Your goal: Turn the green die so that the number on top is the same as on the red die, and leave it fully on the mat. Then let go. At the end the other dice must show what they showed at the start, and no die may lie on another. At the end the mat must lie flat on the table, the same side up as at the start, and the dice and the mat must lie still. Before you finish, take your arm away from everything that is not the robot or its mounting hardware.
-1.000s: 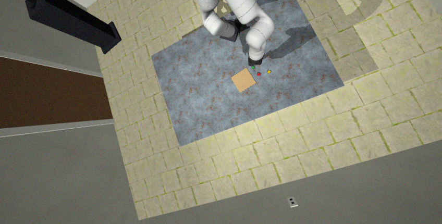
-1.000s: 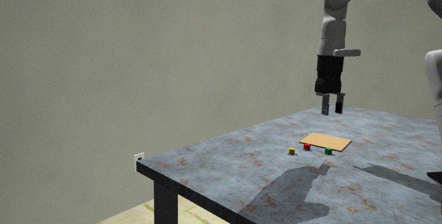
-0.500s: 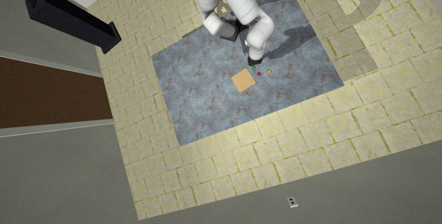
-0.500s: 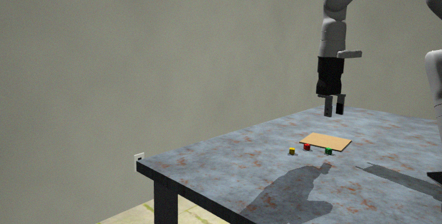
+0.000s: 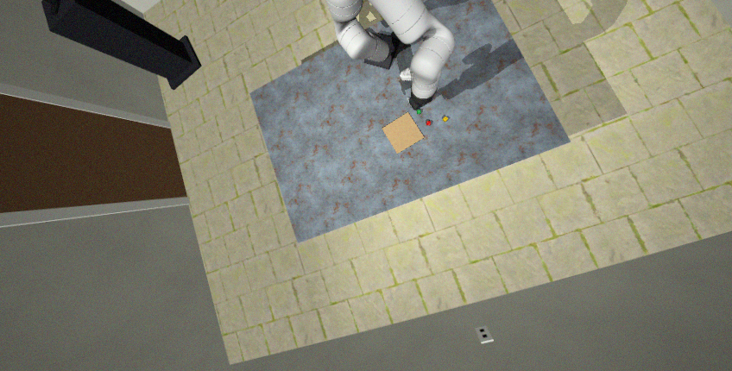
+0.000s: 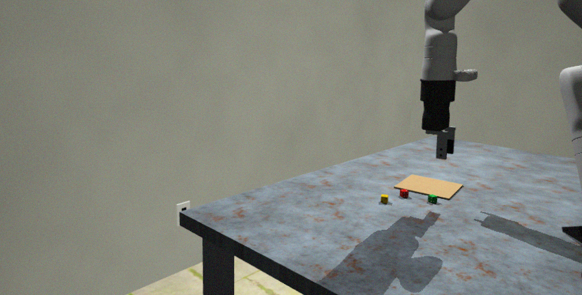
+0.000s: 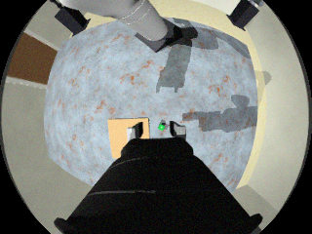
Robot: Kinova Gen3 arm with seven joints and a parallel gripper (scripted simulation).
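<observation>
Now: the green die 20 mm ahead of my hand, 10 mm to the left of it and 130 mm below it. Also, from my hand: red die 80 mm ahead, 20 mm to the left, 130 mm below; tan mat 50 mm ahead, 100 mm to the right, 130 mm below; yellow die 110 mm ahead, 80 mm to the left, 130 mm below.
</observation>
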